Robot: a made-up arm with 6 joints. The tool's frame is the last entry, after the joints.
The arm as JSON. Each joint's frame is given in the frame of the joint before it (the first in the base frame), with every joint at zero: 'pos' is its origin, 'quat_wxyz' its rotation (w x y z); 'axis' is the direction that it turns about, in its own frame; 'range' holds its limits. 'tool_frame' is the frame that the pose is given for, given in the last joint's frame.
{
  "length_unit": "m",
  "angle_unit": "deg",
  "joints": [
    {
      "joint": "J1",
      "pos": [
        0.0,
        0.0,
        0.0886
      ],
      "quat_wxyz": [
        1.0,
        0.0,
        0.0,
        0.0
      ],
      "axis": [
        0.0,
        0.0,
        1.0
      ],
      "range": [
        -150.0,
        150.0
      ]
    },
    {
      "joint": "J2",
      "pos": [
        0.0,
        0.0,
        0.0
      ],
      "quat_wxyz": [
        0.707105,
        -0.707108,
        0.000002,
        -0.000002
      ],
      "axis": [
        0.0,
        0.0,
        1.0
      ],
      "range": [
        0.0,
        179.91
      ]
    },
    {
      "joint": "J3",
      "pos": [
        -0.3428,
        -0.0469,
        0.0
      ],
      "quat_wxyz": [
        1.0,
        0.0,
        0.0,
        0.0
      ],
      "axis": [
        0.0,
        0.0,
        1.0
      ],
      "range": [
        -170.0,
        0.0
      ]
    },
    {
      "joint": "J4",
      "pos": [
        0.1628,
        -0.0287,
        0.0
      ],
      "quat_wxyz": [
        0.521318,
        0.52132,
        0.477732,
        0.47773
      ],
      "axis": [
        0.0,
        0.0,
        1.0
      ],
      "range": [
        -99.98,
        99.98
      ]
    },
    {
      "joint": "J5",
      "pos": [
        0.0,
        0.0,
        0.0
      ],
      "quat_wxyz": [
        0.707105,
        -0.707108,
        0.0,
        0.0
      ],
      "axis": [
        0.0,
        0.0,
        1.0
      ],
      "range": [
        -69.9,
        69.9
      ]
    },
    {
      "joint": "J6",
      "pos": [
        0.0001,
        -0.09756,
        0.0
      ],
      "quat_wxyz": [
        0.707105,
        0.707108,
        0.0,
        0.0
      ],
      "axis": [
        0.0,
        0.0,
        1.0
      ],
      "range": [
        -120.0,
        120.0
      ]
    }
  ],
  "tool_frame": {
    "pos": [
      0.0,
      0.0,
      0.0
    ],
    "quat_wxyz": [
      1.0,
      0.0,
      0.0,
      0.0
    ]
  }
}
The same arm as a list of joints. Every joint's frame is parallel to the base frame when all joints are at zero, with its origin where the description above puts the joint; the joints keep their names.
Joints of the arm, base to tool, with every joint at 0 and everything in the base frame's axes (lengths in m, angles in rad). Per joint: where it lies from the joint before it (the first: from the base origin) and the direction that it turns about. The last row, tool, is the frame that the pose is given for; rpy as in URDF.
J1: axis +z xyz 0 0 0.0886
J2: axis +y xyz 0 0 0
J3: axis +y xyz -0.3428 0 0.0469
J4: axis 0.9962 0 0.0871 xyz 0.1628 0 0.0287
J5: axis +y xyz 0 0 0
J6: axis 0.9962 0 0.0871 xyz 0.0972 0 0.0084
tool: xyz 0 0 0 rpy 0 1.4836 -0.0001
Joint limits (rad, base to tool): -2.618..2.618 0..3.14 -2.9671..0 -1.745..1.745 -1.22..1.22 -2.0944..2.0944

